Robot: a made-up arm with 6 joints. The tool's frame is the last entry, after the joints. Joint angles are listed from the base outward. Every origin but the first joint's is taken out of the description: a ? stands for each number. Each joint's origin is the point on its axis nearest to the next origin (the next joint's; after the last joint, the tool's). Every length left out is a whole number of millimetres.
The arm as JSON. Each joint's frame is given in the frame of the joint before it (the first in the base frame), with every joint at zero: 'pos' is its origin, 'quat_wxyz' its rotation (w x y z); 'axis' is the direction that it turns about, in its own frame. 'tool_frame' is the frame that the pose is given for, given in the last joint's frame.
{
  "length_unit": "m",
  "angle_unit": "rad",
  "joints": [
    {
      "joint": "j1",
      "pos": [
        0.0,
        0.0,
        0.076
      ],
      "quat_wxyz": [
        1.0,
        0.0,
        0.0,
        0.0
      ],
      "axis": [
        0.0,
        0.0,
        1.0
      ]
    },
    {
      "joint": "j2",
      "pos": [
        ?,
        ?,
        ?
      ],
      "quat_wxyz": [
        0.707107,
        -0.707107,
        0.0,
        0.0
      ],
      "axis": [
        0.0,
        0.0,
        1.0
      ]
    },
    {
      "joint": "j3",
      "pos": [
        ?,
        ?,
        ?
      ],
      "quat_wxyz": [
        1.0,
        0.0,
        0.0,
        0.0
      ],
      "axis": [
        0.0,
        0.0,
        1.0
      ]
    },
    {
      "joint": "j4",
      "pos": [
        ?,
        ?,
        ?
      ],
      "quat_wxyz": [
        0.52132,
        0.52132,
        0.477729,
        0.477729
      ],
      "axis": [
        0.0,
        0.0,
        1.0
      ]
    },
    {
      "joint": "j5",
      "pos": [
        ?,
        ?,
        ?
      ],
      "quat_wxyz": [
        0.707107,
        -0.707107,
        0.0,
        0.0
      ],
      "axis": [
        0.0,
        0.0,
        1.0
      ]
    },
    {
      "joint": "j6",
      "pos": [
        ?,
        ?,
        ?
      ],
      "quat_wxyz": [
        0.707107,
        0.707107,
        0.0,
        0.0
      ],
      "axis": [
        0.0,
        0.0,
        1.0
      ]
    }
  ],
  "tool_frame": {
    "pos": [
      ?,
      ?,
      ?
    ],
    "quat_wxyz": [
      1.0,
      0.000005,
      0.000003,
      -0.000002
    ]
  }
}
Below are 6 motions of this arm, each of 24 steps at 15 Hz.
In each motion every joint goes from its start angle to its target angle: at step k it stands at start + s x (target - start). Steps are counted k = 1, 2, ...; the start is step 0. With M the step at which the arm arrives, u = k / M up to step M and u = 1 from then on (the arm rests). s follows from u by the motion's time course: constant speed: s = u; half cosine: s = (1 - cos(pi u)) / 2; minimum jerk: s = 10 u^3 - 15 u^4 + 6 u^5.
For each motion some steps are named. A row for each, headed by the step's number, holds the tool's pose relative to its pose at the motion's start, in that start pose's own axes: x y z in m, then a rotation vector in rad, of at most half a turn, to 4 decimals.
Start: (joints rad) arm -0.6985 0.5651 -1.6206 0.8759 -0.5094 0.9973
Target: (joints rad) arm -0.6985 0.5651 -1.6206 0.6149 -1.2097 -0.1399
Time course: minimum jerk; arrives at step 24
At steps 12, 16, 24:
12: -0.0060 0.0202 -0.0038 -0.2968 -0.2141 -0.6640
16: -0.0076 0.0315 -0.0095 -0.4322 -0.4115 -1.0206
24: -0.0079 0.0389 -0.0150 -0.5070 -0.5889 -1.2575

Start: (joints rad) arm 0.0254 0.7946 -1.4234 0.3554 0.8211 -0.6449
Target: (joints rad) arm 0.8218 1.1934 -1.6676 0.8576 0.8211 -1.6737
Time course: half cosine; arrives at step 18
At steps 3, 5, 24:
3: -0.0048 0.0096 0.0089 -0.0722 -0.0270 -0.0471
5: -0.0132 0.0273 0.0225 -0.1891 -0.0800 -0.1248
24: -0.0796 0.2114 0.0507 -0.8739 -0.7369 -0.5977

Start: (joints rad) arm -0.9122 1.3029 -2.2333 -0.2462 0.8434 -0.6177
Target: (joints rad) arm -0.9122 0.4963 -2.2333 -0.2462 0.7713 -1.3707
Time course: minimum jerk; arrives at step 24
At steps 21, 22, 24:
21: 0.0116 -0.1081 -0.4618 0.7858 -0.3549 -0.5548
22: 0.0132 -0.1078 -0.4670 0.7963 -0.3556 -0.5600
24: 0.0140 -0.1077 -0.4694 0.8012 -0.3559 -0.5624

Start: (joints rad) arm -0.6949 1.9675 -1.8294 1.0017 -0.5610 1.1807
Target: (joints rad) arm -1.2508 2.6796 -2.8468 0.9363 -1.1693 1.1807
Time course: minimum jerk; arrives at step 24
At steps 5, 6, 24:
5: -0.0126 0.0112 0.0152 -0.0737 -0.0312 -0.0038
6: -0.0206 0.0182 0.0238 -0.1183 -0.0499 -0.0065
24: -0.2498 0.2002 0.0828 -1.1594 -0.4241 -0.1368

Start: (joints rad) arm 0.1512 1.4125 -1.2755 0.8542 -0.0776 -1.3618
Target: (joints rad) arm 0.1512 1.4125 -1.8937 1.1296 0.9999 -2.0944
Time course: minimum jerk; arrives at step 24
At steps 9, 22, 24:
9: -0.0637 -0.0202 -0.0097 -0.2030 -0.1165 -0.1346
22: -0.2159 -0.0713 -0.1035 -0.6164 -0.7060 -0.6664
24: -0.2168 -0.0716 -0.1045 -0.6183 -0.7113 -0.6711

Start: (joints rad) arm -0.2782 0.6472 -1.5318 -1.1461 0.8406 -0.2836
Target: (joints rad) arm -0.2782 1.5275 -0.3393 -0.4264 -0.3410 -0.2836
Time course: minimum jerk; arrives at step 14
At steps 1, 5, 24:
1: -0.0007 0.0028 0.0014 -0.0053 -0.0027 -0.0030
5: -0.0132 0.2218 0.0653 -0.4243 -0.1595 -0.1517
24: 0.2953 0.6193 -0.1704 -1.4862 0.1150 0.0510

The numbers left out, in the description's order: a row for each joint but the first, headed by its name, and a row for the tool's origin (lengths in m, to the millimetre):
j2: 0.0 0.0 0.0
j3: -0.211 -0.029 0.0
j4: 0.387 -0.068 0.0
j5: 0.0 0.0 0.0
j6: 0.0 -0.06 0.0
tool: 0.0 0.0 0.0

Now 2 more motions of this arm.
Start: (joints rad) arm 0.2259 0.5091 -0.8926 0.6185 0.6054 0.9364
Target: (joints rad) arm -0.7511 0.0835 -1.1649 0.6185 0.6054 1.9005
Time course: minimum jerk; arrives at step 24
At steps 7, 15, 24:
7: -0.0187 0.0258 -0.0397 -0.0949 -0.1519 0.1099
15: 0.0197 0.1006 -0.1807 -0.5661 -0.5812 0.3596
24: 0.0880 0.1210 -0.2101 -0.8158 -0.6931 0.3760

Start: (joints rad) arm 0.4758 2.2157 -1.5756 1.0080 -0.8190 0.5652
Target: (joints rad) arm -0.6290 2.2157 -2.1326 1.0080 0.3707 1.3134
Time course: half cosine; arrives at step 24
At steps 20, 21, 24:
20: -0.5377 0.0851 0.1063 0.1281 -0.1576 0.9389
21: -0.5547 0.0877 0.0993 0.1278 -0.1625 0.9621
24: -0.5766 0.0913 0.0892 0.1274 -0.1691 0.9920

